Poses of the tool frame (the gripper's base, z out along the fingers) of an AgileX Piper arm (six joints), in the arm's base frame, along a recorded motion.
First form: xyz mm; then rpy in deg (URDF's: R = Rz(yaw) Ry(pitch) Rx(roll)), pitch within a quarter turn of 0, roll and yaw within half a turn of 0.
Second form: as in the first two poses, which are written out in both.
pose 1, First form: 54.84 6.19 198.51 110.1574 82.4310 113.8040
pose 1, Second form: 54.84 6.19 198.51 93.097 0.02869 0.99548 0.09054
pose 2, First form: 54.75 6.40 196.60 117.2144 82.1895 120.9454
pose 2, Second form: 54.75 6.40 196.60 94.049 0.02614 0.99570 0.08891
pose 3, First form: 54.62 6.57 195.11 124.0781 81.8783 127.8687
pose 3, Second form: 54.62 6.57 195.11 95.009 0.02332 0.99597 0.08660
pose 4, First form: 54.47 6.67 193.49 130.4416 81.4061 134.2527
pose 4, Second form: 54.47 6.67 193.49 96.014 0.02114 0.99622 0.08423
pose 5, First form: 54.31 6.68 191.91 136.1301 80.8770 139.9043
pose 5, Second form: 54.31 6.68 191.91 96.990 0.01923 0.99651 0.08122
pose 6, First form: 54.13 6.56 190.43 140.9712 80.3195 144.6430
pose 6, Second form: 54.13 6.56 190.43 97.903 0.01789 0.99681 0.07776
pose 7, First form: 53.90 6.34 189.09 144.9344 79.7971 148.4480
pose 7, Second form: 53.90 6.34 189.09 98.701 0.01705 0.99711 0.07397
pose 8, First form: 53.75 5.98 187.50 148.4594 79.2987 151.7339
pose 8, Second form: 53.75 5.98 187.50 99.432 0.01672 0.99744 0.06946
